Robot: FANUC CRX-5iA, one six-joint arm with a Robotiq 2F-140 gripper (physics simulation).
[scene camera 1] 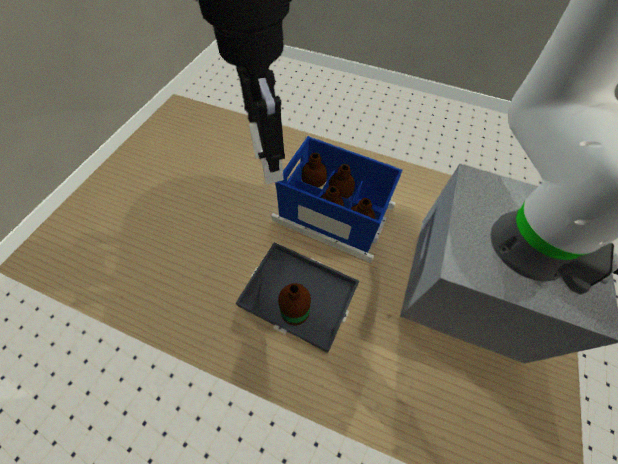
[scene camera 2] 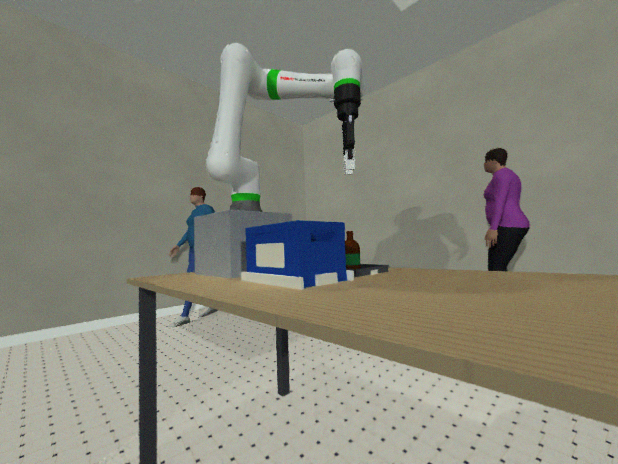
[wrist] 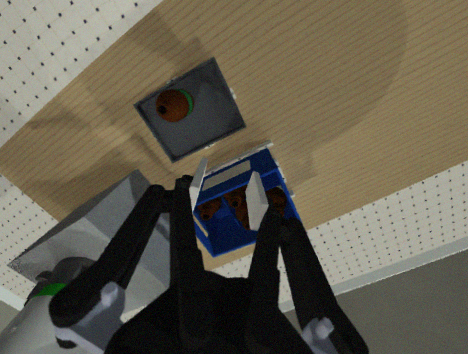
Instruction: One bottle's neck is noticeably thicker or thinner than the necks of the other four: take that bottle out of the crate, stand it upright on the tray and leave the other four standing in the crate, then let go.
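Places are measured from the arm's base along level axes (x ahead, y left, z up), in millimetres.
Pixels of known places: gripper, fingertip midpoint: point(scene camera 1: 268, 167) point(scene camera 2: 349, 171) point(wrist: 227, 176); arm's base, origin of the base link: point(scene camera 1: 529, 245) point(scene camera 2: 246, 215).
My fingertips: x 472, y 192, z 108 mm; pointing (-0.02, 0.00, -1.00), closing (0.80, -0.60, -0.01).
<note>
Ahead of a thing's pixels: the offset from my fingertips to its top centre. "spot": to the spot under its first point.
A brown bottle with a green band @(dx -114, dy +99, dz -203 mm) point(scene camera 1: 294, 302) point(scene camera 2: 352, 247) point(wrist: 173, 106) stands upright on the dark grey tray @(dx -99, dy +58, dz -337 mm) point(scene camera 1: 330, 300) point(scene camera 2: 376, 270) point(wrist: 215, 107), apart from the gripper. The blue crate @(dx -51, dy -210, dz -188 mm) point(scene camera 1: 287, 200) point(scene camera 2: 300, 245) point(wrist: 262, 162) holds the other brown bottles, among them one at the left corner @(spot: dx +33, dy -225, dz -240 mm) point(scene camera 1: 314, 172), one behind the divider @(dx -43, dy -251, dz -200 mm) point(scene camera 1: 343, 184) and one at the right point(scene camera 1: 365, 207). They look upright; their lower parts are hidden by the crate walls. My gripper point(scene camera 1: 272, 172) point(scene camera 2: 349, 167) point(wrist: 227, 176) is partly open and empty, high above the table.
White strips @(spot: dx -79, dy -109, dz -338 mm) point(scene camera 1: 325, 239) lie along the crate's foot. The grey robot pedestal point(scene camera 1: 480, 312) point(scene camera 2: 220, 245) point(wrist: 95, 215) stands beside the crate and tray. Two people, one in purple point(scene camera 2: 507, 200) and one in teal point(scene camera 2: 201, 210), are in the background beyond the table.
</note>
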